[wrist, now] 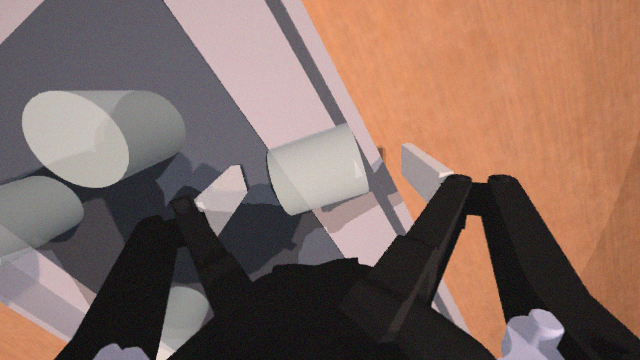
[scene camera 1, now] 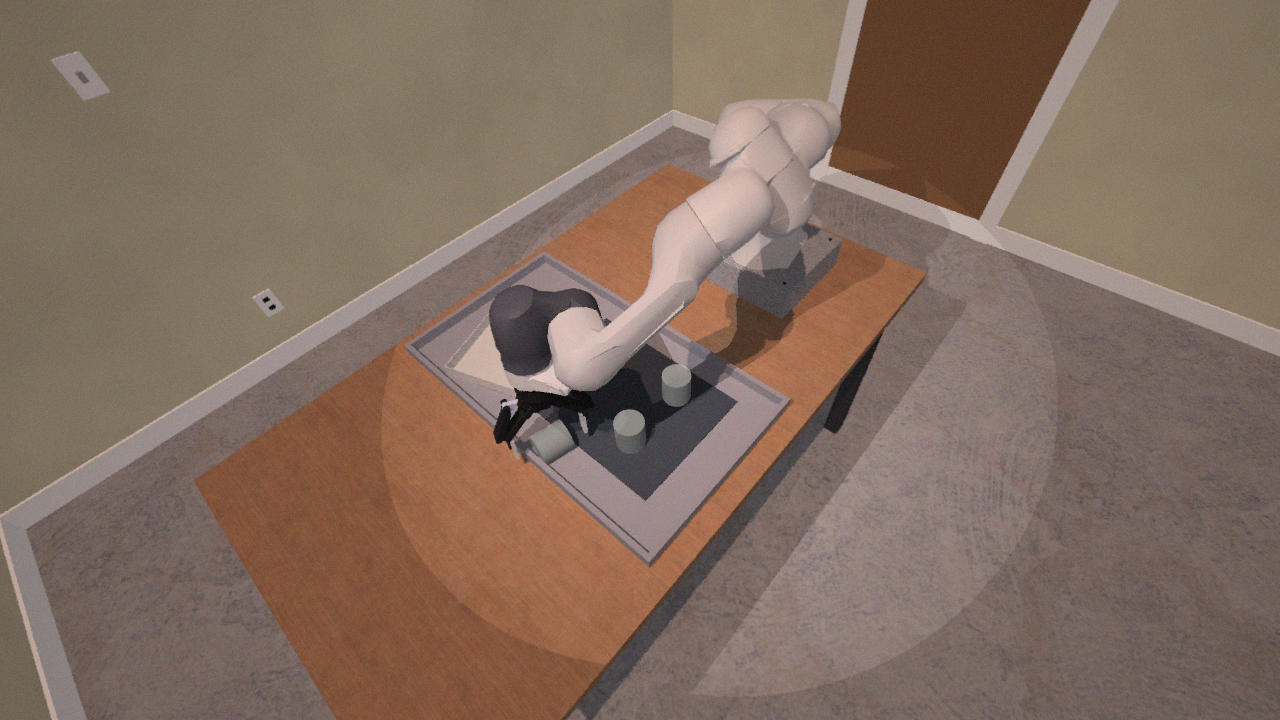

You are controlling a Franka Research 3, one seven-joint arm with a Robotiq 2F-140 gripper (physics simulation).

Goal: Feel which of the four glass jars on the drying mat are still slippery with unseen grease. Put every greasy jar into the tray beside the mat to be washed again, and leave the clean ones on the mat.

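Observation:
A pale grey-green jar [scene camera 1: 552,442] [wrist: 327,167] lies on its side between the dark mat's [scene camera 1: 646,479] [wrist: 110,55] edge and the surrounding rim. My gripper [scene camera 1: 548,436] [wrist: 320,169] is open and empty, its fingers spread to either side of this jar; contact cannot be told. Two jars stand upright on the mat: one [scene camera 1: 629,431] [wrist: 100,137] nearer the lying jar, another [scene camera 1: 676,385] [wrist: 40,212] farther off. A fourth jar [wrist: 186,311] partly shows behind the left finger in the wrist view; the arm hides it in the scene view. The cream tray [scene camera 1: 471,356] is partly hidden by the arm.
A large light surface with a raised grey rim [scene camera 1: 716,480] [wrist: 305,55] surrounds the mat and tray on the wooden table [scene camera 1: 358,537] [wrist: 500,75]. The rim runs close beside the lying jar. The arm's base block [scene camera 1: 778,291] stands toward the table's far end.

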